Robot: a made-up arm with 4 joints.
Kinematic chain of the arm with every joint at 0, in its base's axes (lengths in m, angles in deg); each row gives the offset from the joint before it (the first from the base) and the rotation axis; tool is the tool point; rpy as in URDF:
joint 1: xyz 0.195 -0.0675 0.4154 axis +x
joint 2: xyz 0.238 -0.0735 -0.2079 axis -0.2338 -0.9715 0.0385
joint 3: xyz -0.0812 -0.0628 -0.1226 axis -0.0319 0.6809 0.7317
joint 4: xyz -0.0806 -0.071 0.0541 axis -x
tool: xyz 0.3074 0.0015 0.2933 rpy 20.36 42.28 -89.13
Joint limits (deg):
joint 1: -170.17..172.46
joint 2: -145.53..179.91
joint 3: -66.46..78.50
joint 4: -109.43..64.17
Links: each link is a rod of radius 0.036 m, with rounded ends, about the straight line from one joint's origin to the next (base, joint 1, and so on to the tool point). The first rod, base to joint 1, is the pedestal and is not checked.
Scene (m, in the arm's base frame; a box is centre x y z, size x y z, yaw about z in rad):
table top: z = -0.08
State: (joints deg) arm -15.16 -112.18 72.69 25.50
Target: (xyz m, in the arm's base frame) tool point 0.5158 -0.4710 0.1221
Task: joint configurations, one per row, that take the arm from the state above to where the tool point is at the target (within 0.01 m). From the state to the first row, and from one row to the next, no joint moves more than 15 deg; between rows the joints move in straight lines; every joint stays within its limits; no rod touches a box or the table.
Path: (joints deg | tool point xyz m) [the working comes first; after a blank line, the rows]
Joints at the target: -46.95 -93.69 35.69 -6.54
Straight joint move there: clear.

1: -25.76 -106.02 60.36 14.82 | 0.4447 -0.1030 0.0024
2: -36.35 -99.85 48.02 4.14 | 0.4745 -0.2974 0.0117
3: -46.95 -93.69 35.69 -6.54 | 0.5158 -0.4710 0.1221

